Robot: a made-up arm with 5 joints. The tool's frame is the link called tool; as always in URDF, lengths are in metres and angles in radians. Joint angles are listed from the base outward. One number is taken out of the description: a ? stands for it. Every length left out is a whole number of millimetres.
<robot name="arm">
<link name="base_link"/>
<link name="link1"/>
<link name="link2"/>
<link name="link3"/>
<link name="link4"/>
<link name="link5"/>
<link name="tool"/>
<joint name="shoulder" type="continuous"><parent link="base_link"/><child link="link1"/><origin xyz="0 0.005 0.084" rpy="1.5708 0 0"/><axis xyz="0 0 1"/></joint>
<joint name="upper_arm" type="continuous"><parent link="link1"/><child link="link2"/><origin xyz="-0.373 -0.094 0" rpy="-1.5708 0 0"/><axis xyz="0 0 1"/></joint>
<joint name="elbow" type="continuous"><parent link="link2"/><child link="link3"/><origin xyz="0.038 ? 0" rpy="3.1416 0 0"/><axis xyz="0 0 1"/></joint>
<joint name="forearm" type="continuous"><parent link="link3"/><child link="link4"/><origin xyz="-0.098 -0.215 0" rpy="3.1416 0 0"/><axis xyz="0 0 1"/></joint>
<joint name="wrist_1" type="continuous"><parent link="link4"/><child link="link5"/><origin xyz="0.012 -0.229 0" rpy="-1.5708 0 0"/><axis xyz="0 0 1"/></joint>
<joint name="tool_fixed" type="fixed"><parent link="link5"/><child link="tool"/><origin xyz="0.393 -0.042 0" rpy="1.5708 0 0"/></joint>
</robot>
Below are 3 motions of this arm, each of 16 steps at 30 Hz.
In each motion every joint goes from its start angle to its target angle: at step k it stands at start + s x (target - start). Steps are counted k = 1, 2, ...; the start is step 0. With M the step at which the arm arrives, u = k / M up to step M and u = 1 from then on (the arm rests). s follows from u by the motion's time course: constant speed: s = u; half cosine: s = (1 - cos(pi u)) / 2; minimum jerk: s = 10 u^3 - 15 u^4 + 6 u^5.
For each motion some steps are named. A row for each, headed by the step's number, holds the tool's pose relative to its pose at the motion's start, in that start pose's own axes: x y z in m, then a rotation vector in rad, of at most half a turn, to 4 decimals.
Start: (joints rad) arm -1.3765 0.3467 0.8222 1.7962 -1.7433
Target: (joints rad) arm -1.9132 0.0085 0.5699 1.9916 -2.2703
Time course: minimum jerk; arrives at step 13
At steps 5, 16:
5: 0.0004 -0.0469 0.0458 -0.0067 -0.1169 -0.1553
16: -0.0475 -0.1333 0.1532 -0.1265 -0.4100 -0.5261

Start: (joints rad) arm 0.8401 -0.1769 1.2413 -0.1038 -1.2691
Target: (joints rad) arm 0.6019 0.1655 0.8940 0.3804 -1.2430
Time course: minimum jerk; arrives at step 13
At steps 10, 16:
10: 0.0601 0.1916 -0.0394 0.9597 0.1482 0.5118
16: 0.0586 0.2128 -0.0349 1.0482 0.1728 0.5549

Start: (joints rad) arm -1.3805 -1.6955 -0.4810 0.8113 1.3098
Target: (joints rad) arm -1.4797 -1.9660 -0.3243 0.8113 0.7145
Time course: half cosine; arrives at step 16
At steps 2, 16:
2: -0.0025 -0.0040 0.0068 0.0153 -0.0192 -0.0058
16: -0.1319 -0.1668 0.1372 0.3348 -0.5045 -0.2782

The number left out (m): -0.082
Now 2 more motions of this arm.
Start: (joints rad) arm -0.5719 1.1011 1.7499 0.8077 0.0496
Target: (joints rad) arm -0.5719 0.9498 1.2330 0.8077 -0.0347
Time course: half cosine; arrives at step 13
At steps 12, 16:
12: -0.0365 0.1607 0.0309 -0.0029 -0.0822 0.3604
16: -0.0376 0.1630 0.0313 -0.0027 -0.0834 0.3657

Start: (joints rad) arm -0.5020 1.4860 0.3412 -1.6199 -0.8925
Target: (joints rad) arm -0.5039 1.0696 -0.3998 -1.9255 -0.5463
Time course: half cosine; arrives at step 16
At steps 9, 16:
9: 0.0270 -0.0522 -0.1141 0.0077 0.2079 0.0084
16: 0.0364 -0.0854 -0.1913 0.0119 0.3479 0.0149

